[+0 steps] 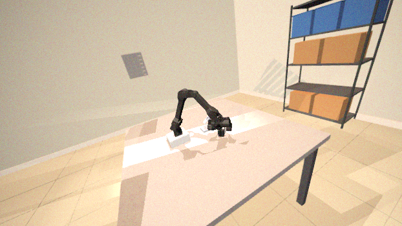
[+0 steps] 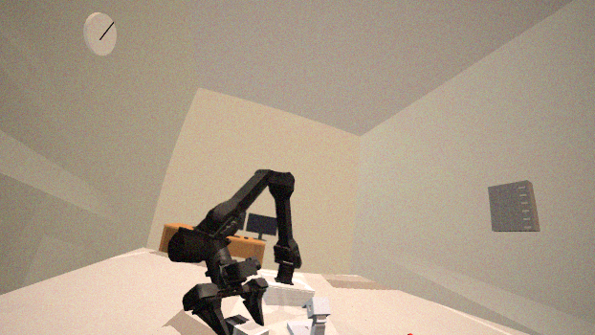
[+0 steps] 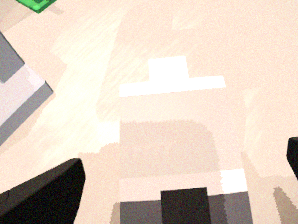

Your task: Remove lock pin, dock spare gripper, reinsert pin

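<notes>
My gripper tip is 10 mm to the right of the spare gripper and 10 mm above it. Also, from my gripper tip: green part: 30 mm ahead, 280 mm to the left, 20 mm below; then mount: 60 mm behind, 150 mm to the left, 10 mm above.
</notes>
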